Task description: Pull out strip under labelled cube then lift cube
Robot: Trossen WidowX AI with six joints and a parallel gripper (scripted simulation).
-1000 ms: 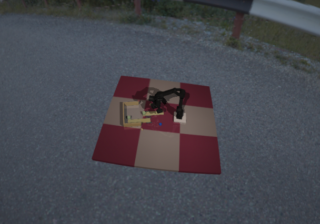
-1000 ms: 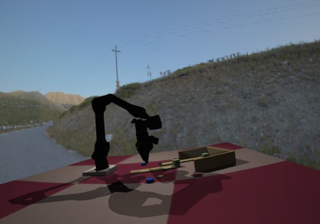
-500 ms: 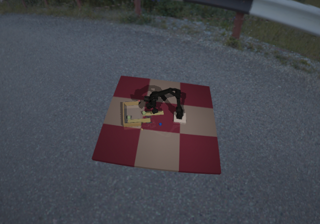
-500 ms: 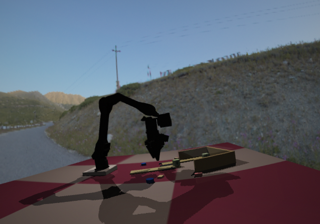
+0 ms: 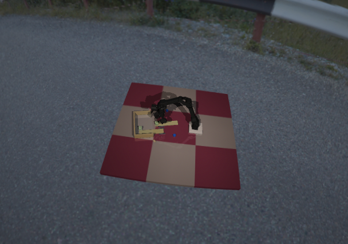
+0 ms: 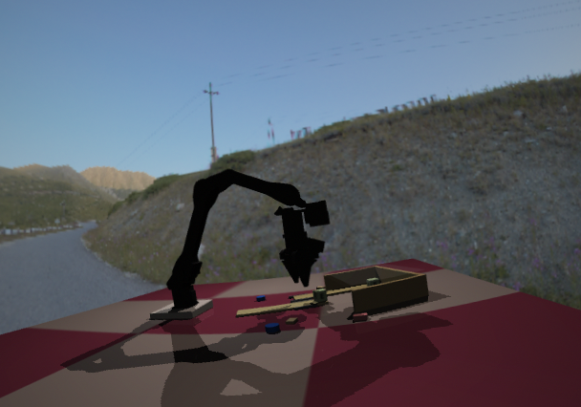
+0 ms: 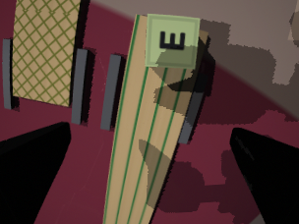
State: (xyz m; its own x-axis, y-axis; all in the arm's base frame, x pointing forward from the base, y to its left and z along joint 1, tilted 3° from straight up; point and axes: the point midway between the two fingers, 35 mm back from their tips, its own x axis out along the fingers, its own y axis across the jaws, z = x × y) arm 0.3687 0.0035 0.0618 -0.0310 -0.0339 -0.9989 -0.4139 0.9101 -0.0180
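Right now my gripper tip is 80 mm short of the cross-hatched strip, 120 mm to the right of it and 60 mm above it. Also, from my gripper tip: tan block (10 mm behind, 150 mm to the right, 60 mm below); pink block (140 mm ahead, 190 mm to the right, 50 mm below).
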